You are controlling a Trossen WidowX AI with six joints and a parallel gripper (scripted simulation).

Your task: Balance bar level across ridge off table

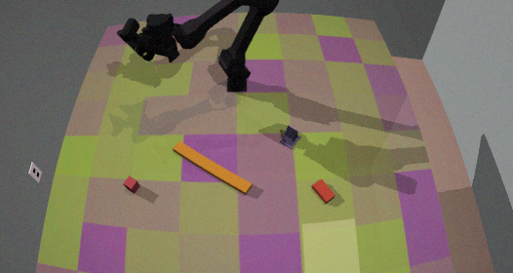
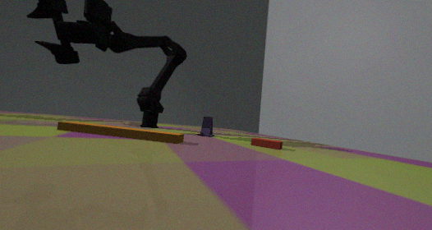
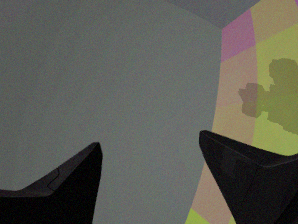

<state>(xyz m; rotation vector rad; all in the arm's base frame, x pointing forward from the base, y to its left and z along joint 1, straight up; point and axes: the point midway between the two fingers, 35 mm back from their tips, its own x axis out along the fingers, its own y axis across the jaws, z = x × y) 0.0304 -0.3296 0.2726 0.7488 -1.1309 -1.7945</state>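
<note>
Right now my gripper tip is 30 cm short of the bar, 28 cm to the right of it and 26 cm above it. From my gripper tip the other things lie so: small red cube 37 cm ahead, 25 cm below, 5 cm to the left; then flat red block 60 cm to the left, 39 cm ahead, 26 cm below.
</note>
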